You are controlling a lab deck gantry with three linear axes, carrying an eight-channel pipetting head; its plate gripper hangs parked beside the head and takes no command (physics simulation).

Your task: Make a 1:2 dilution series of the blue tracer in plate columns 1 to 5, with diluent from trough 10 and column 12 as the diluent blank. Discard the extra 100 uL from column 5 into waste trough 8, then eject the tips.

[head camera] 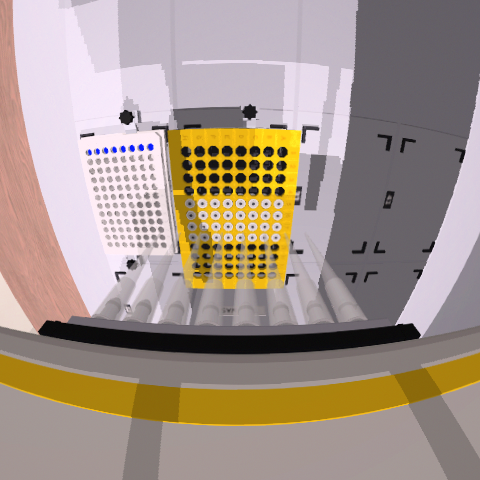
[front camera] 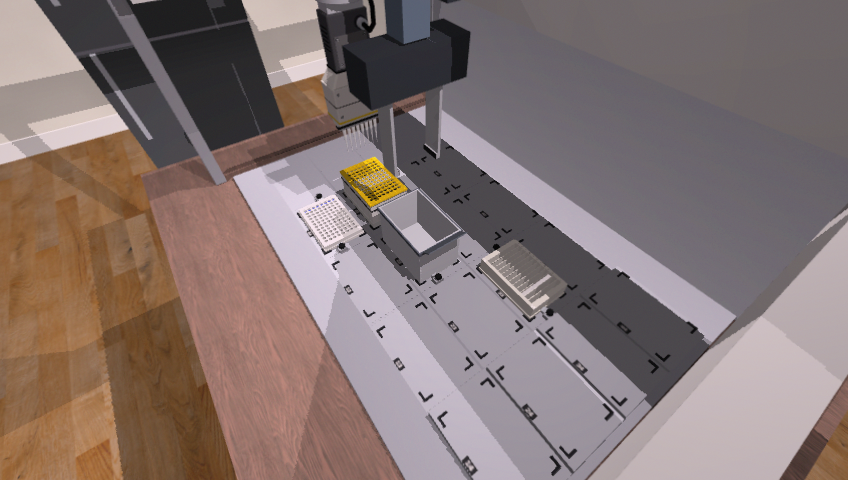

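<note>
The pipetting head (front camera: pixel 352 111) (head camera: pixel 230 342) carries a row of clear tips (front camera: pixel 360 135) (head camera: pixel 245 302). They hang in the air behind the yellow tip rack (front camera: pixel 355 191) (head camera: pixel 295 145). The rack has several rows of white tips in its middle and dark empty holes at both ends. The white well plate (front camera: pixel 340 239) (head camera: pixel 120 139) lies beside the rack, with blue in one end column; its other wells look pale. The beige trough reservoir (front camera: pixel 541 300) stands apart in the front view; its liquid levels cannot be told. The parked plate gripper (front camera: pixel 413 162) has its fingers apart, with nothing held between them.
A grey open-topped waste bin (front camera: pixel 439 261) stands between the tip rack and the trough reservoir, close to the rack. Its walls rise above the nearby deck. Small black knobs (front camera: pixel 437 277) (head camera: pixel 126 117) stand beside the labware. Black corner marks outline deck positions.
</note>
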